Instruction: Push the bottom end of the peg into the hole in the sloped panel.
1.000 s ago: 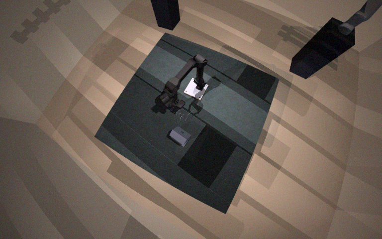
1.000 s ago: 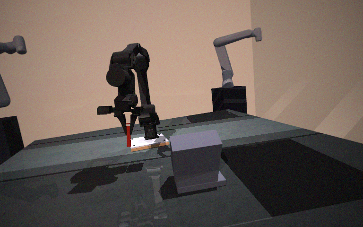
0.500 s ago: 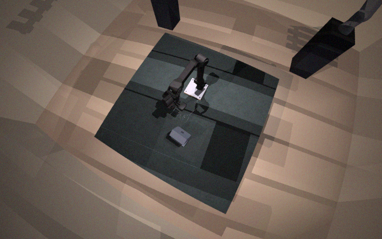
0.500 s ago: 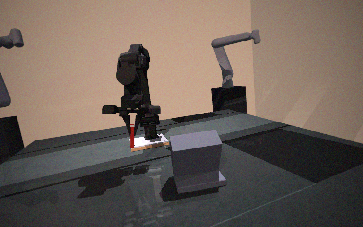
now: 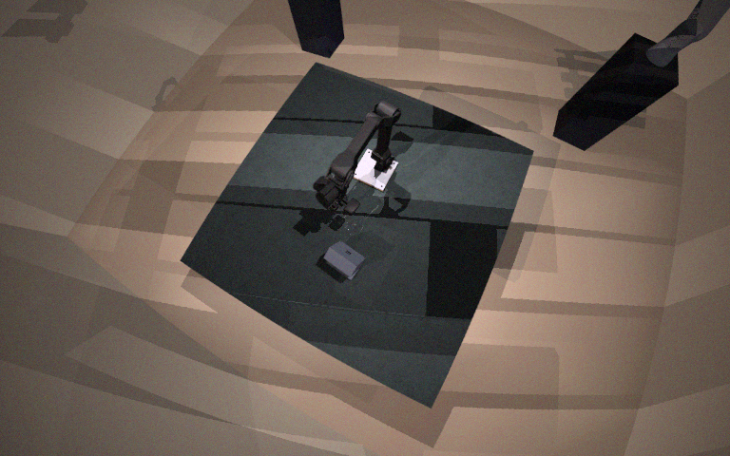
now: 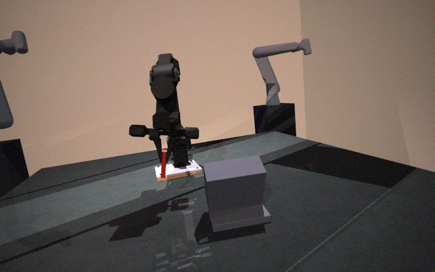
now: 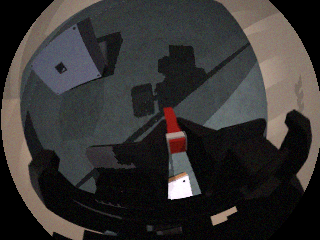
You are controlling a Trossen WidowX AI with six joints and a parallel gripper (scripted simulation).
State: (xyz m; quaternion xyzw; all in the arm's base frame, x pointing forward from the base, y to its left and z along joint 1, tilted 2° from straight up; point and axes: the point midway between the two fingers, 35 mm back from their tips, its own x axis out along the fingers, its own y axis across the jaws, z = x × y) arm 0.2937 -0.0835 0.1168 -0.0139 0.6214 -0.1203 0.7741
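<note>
Now: the grey sloped panel block 170 mm ahead of my gripper tip, 140 mm to the left of it and 40 mm below it. From my gripper tip the other things lie so: red peg: 20 mm above, 10 mm behind.
</note>
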